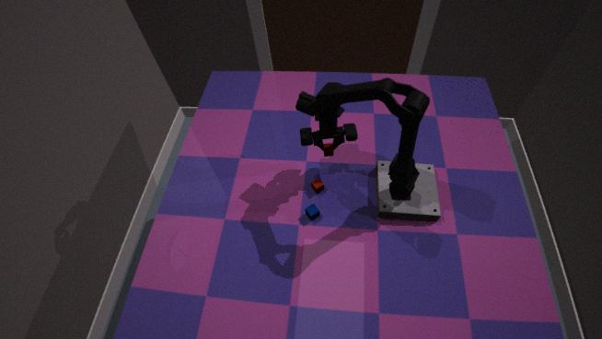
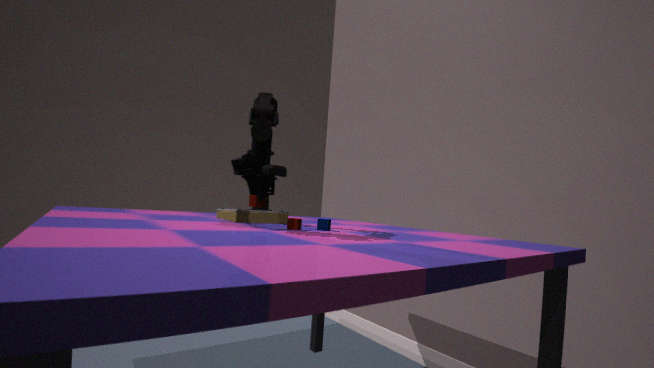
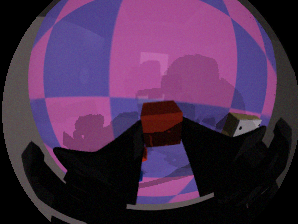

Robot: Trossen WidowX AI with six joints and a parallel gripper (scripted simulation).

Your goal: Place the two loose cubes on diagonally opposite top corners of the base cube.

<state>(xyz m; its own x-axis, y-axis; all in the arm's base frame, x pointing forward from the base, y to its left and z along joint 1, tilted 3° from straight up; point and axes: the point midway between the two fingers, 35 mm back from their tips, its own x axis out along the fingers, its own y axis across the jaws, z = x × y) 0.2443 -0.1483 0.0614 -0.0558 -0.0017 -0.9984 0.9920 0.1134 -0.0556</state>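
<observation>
Right now my gripper tip is 22 cm to the right of the blue base cube, 6 cm above it and 5 cm short of it.
</observation>
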